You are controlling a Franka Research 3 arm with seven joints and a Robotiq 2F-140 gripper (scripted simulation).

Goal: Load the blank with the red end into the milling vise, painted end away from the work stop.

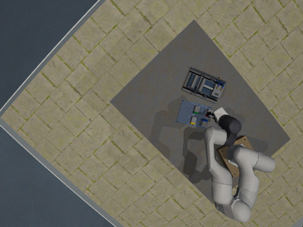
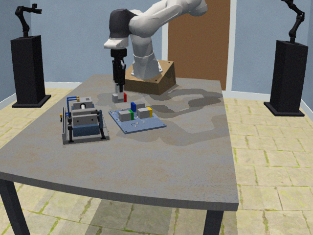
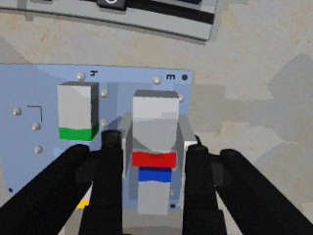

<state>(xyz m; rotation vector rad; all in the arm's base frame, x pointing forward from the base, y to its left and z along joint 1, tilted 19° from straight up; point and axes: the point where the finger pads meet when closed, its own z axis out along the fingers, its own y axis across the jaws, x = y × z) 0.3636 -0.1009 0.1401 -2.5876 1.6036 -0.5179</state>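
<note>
My hand is 9 cm above the green blank, 8 cm short of it and 4 cm to the right of it. Also, from my hand: blue blank 9 cm below, 8 cm to the left, 4 cm behind; blue infeed plate 12 cm below, 8 cm to the left, 6 cm ahead; red-ended blank 4 cm below.
</note>
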